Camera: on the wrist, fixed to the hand. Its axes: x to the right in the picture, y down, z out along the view.
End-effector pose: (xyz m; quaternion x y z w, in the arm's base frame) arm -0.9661 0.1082 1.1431 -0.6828 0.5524 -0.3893 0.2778
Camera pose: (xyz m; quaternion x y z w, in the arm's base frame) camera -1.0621 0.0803 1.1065 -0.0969 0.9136 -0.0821 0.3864
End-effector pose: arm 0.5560 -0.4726 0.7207 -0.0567 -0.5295 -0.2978 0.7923
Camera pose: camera 0.6531 -0.4293 0.7240 -0.4504 -0.2681 0.2992 0.7973
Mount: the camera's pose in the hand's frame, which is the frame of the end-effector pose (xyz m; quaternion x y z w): 0.0105 0.0878 -0.0592 -0.0734 0.0587 0.6978 0.7101
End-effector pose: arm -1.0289 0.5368 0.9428 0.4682 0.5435 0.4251 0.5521
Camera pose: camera -1.0840 0.5679 1.0284 0.6462 0.0604 0.7544 0.0979
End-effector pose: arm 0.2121 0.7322 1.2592 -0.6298 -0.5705 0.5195 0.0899
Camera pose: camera 0.3098 0.7399 1.2177 0.8824 -0.0015 -0.3528 0.3114
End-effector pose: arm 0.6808 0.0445 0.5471 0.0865 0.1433 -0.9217 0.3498
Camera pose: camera 0.7353 -0.0055 0.4706 0.1899 0.1296 -0.3948 0.8895
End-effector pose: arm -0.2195 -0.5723 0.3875 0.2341 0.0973 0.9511 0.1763
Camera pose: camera -0.2820 -0.6551 0.3637 -0.1654 0.1537 -0.8193 0.5270
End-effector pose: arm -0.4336 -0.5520 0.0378 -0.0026 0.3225 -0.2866 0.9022
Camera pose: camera -0.4163 -0.4734 -0.0318 0.1738 0.3048 0.4495 0.8215
